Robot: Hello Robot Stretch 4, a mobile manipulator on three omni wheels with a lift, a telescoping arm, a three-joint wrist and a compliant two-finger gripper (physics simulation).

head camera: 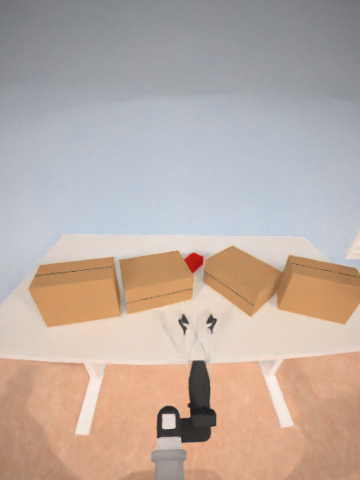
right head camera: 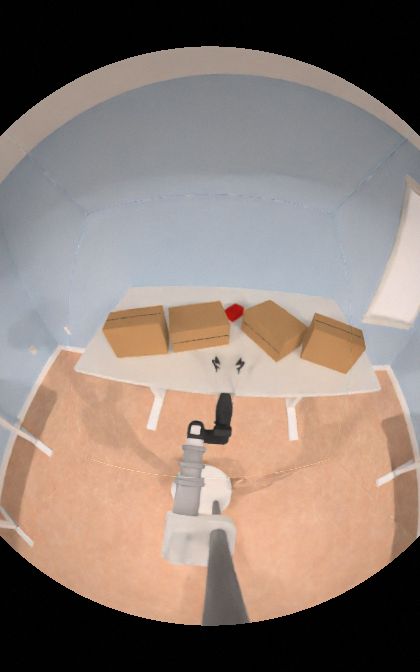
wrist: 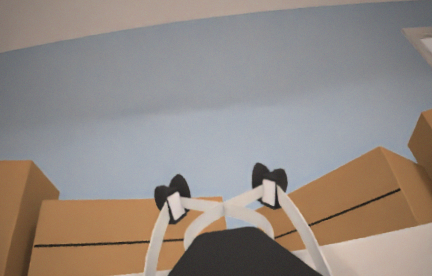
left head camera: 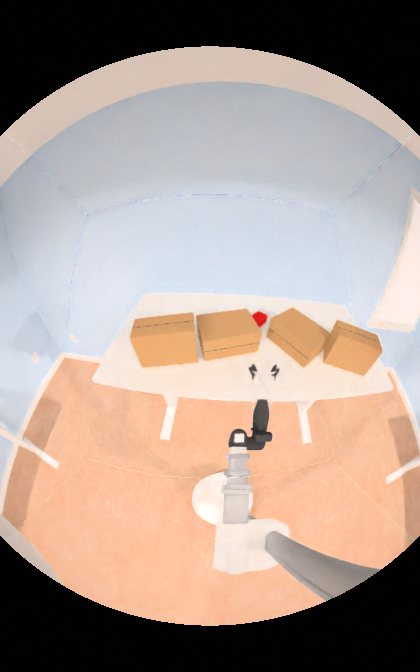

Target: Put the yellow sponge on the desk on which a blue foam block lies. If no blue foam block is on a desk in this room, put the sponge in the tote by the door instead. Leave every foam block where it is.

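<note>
A red block [head camera: 194, 262] [left head camera: 259, 319] [right head camera: 234, 312] lies on the white desk [head camera: 145, 345] [left head camera: 120, 376] [right head camera: 105, 367], behind the gap between the two middle cardboard boxes. My gripper [head camera: 198, 324] [left head camera: 264, 371] [right head camera: 228, 364] [wrist: 220, 183] is open and empty, over the front part of the desk, in front of that gap. The yellow sponge, a blue foam block and the tote do not show in these views. Part of the desk top behind the boxes is hidden in the wrist view.
Four cardboard boxes stand across the desk: far left [head camera: 80, 295], centre left [head camera: 157, 282], a turned centre right one [head camera: 240, 280] and far right [head camera: 320, 290]. A blue wall [head camera: 180, 170] rises behind. Parts of white furniture legs [left head camera: 42, 454] [right head camera: 395, 474] show at both sides.
</note>
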